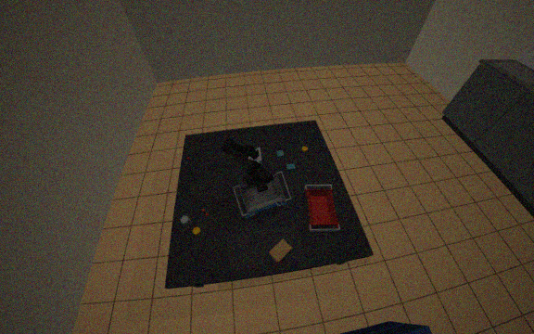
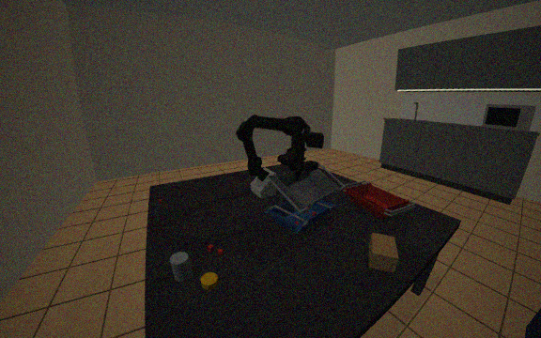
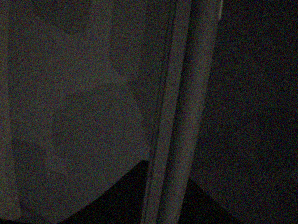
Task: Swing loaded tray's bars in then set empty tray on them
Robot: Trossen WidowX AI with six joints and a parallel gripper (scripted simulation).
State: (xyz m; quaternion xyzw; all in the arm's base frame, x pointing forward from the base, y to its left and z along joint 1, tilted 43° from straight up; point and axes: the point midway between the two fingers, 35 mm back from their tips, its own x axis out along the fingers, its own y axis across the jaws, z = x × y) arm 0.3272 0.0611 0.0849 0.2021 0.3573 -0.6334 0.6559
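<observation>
The grey tray is 8 cm ahead of my gripper tip and 2 cm to the left of it. Round my gripper tip: white disc 52 cm to the right, 14 cm below, 13 cm ahead; then tan box 41 cm ahead, 15 cm below, 8 cm to the left.
</observation>
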